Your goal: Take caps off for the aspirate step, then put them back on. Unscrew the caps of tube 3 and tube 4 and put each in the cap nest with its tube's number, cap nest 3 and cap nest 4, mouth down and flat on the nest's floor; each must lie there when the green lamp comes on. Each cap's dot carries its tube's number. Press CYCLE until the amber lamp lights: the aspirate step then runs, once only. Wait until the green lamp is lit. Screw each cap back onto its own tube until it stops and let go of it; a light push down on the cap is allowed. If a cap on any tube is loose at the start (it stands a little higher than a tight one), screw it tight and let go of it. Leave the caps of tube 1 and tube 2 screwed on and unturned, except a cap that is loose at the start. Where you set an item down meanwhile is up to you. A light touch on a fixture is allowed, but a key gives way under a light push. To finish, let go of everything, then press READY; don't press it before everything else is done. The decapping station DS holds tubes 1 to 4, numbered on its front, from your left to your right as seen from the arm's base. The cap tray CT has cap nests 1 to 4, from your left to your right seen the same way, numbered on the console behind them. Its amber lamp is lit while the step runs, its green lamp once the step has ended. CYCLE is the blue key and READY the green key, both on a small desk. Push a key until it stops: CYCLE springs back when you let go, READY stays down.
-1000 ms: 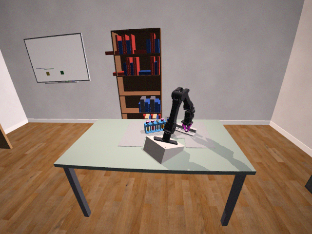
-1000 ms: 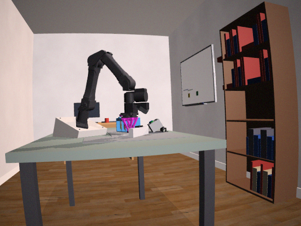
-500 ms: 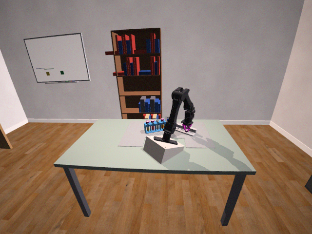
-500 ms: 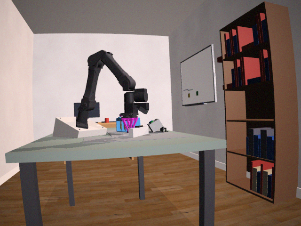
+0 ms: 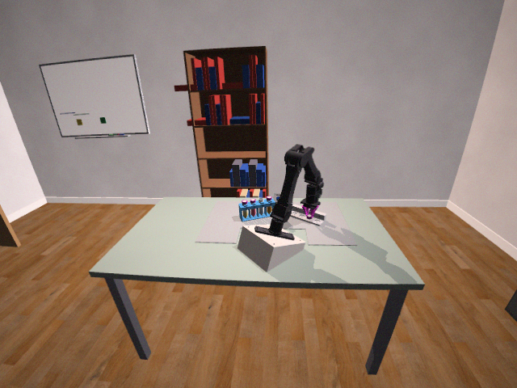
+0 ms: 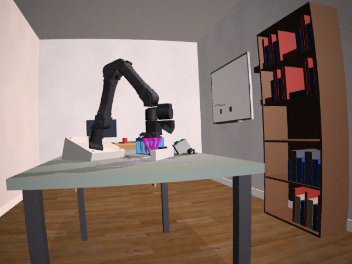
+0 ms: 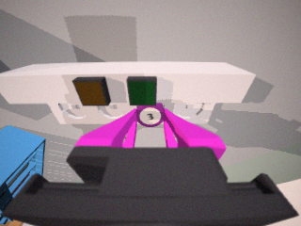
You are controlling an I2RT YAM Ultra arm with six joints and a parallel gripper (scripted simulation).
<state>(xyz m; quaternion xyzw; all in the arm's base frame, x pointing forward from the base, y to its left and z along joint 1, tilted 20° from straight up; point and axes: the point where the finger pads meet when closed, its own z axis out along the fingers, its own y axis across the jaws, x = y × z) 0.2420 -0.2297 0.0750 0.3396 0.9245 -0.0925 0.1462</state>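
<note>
Right now the purple cap is 230 mm to the left of my hand, 100 mm ahead of it and 80 mm above it. Round my hand: grey key desk 200 mm ahead, 140 mm to the left, 20 mm above; blue cycle key 190 mm ahead, 160 mm to the left, 30 mm above; green ready key 180 mm ahead, 120 mm to the left, 30 mm above.
</note>
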